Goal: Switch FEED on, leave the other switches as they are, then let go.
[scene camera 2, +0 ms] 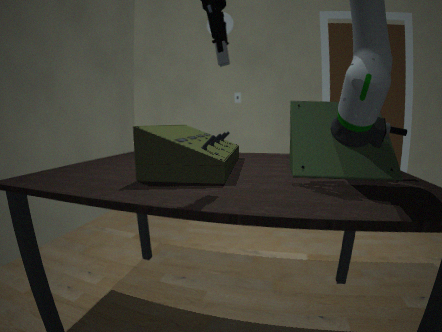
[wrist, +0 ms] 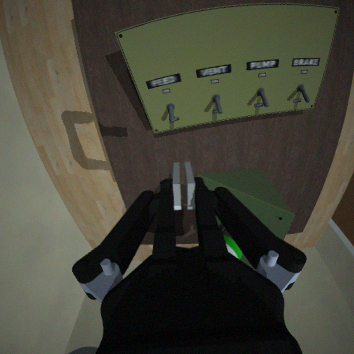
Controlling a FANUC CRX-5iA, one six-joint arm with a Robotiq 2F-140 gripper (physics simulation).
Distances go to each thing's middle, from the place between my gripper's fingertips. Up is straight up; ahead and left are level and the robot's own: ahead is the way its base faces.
Labels:
My gripper is now 26 cm above the olive switch panel (scene camera 2: 163, 153), 16 cm short of it and 12 cm to the left of it.

